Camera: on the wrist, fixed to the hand. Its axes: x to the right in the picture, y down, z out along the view.
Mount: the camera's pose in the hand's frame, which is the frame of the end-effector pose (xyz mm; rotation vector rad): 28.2 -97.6 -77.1 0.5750 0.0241 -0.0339
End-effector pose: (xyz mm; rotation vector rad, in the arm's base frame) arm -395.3 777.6 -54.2 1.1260 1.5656 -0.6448
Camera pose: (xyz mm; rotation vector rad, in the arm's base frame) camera -516.8 812.3 -71.5 1.5295 1.4585 -1.1540
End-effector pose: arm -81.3 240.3 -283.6 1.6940 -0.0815 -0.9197
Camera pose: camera -53.9 321.6 -378.0 2.2397 -0.3275 -0.9566
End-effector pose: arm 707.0 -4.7 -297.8 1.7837 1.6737 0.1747
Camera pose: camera 589.7 45.2 -302.2 2.1601 1.8968 -0.3365
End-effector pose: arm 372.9 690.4 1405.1 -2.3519 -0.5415 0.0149
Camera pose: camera 374.1 715.7 1530.1 -1.7803 -0.4872 0.1116
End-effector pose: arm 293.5 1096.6 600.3 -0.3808 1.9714 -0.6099
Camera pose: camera 212.5 1021.5 664.0 -0.0487 1.7175 -1.1632
